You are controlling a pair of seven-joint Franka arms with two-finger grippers.
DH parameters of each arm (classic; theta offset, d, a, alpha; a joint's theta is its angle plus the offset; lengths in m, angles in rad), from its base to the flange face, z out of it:
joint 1: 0 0.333 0 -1.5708
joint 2: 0 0 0 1.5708
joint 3: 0 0.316 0.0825 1.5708
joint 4: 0 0 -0.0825 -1.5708
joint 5: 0 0.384 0 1.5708
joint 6: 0 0 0.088 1.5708
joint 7: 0 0.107 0 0
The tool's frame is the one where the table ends.
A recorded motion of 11 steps. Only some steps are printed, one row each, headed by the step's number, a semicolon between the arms.
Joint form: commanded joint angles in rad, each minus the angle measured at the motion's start. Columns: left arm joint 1, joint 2, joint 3, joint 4, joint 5, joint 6, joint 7; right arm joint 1, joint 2, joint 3, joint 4, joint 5, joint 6, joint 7.
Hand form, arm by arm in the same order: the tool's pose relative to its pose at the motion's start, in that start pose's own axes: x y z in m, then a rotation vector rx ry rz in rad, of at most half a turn. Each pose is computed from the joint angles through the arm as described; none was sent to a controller.
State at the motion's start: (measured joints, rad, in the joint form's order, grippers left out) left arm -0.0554 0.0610 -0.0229 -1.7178 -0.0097 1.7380 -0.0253; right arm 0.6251 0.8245 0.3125 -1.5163 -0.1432 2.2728 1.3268
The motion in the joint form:
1: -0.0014 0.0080 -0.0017 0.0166 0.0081 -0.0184 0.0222; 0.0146 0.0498 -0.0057 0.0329 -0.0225 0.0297 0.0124
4: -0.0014 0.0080 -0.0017 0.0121 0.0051 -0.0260 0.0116; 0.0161 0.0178 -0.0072 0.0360 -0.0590 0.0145 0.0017
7: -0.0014 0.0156 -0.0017 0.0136 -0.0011 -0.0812 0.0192; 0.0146 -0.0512 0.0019 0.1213 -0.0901 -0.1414 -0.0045
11: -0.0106 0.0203 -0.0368 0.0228 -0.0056 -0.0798 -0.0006; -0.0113 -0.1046 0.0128 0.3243 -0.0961 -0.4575 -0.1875
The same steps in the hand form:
1: 0.0013 0.0010 -0.0018 0.0080 -0.0097 0.0266; -0.0005 -0.0068 0.0192 0.0101 0.0118 -0.0039
4: 0.0000 0.0013 0.0010 0.0053 -0.0218 0.0155; 0.0001 -0.0102 -0.0028 0.0179 0.0541 -0.0414
7: -0.0043 0.0017 0.0092 0.0000 -0.0832 0.0221; 0.0034 -0.0213 -0.0764 -0.0001 0.1049 -0.0585
11: -0.0036 0.0270 0.0076 -0.0033 -0.0780 0.0461; 0.0275 -0.0165 -0.1853 -0.0797 0.1173 -0.1780

